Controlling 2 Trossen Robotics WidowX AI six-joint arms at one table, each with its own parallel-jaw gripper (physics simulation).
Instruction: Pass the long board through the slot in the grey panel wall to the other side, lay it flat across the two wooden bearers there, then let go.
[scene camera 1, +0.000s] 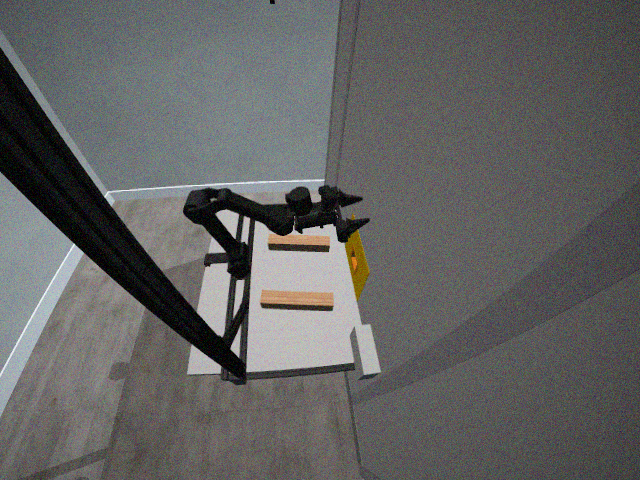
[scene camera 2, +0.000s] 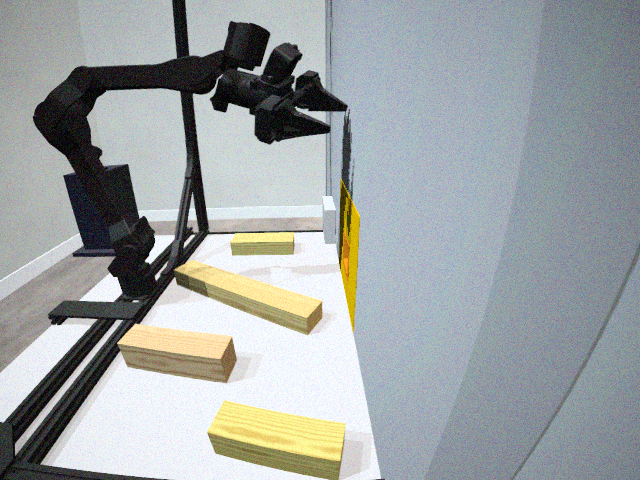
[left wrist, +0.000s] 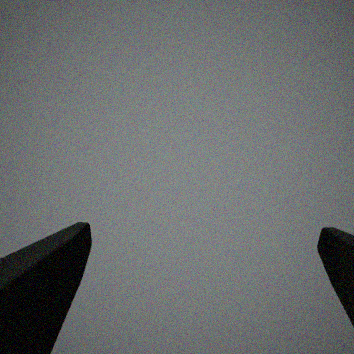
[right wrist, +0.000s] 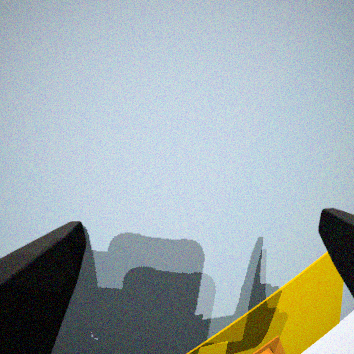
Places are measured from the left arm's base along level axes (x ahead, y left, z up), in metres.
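Pixels of known places: left gripper, fingertip midpoint: (scene camera 1: 366, 208) (left wrist: 206, 236); right gripper, fingertip midpoint: (scene camera 2: 339, 118) (right wrist: 203, 226); left arm's base at its link origin: (scene camera 1: 240, 272); right arm's base at its link origin: (scene camera 2: 139, 291).
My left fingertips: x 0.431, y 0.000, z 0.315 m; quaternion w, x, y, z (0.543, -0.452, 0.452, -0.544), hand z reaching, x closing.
Note:
For each thing: its top centre in the pictures, then the offset to it from my left fingertips.
- long board at its top centre: (scene camera 2: 238, 284) 0.265 m ahead, 0.001 m left, 0.296 m down
- pinkish block at its top centre: (scene camera 2: 173, 340) 0.326 m ahead, 0.179 m left, 0.284 m down
- far yellow block at its top centre: (scene camera 2: 262, 237) 0.249 m ahead, 0.237 m right, 0.296 m down
In scene camera 2, the long board (scene camera 2: 250, 294) lies flat and slantwise on the white table. The grey panel wall (scene camera 1: 491, 155) (scene camera 2: 454, 155) carries a yellow plate (scene camera 1: 361, 277) (scene camera 2: 354, 258) (right wrist: 315, 300) around an orange-edged slot. In scene camera 1, two wooden bearers, a far one (scene camera 1: 298, 240) and a near one (scene camera 1: 297, 298), lie apart and roughly parallel. My left gripper (scene camera 1: 365, 209) (left wrist: 206, 236) is open and empty, above the far bearer's side, near the wall. My right gripper (scene camera 2: 338, 118) (right wrist: 203, 226) is open and empty, high above the board and facing the wall.
In scene camera 2, a pinkish block (scene camera 2: 175, 351), a yellow block (scene camera 2: 276, 439) and a far yellow block (scene camera 2: 262, 243) lie on the table. A white block (scene camera 1: 368, 351) (scene camera 2: 329, 219) stands by the wall. Black rails and a black post (scene camera 2: 188, 129) stand behind the arm.

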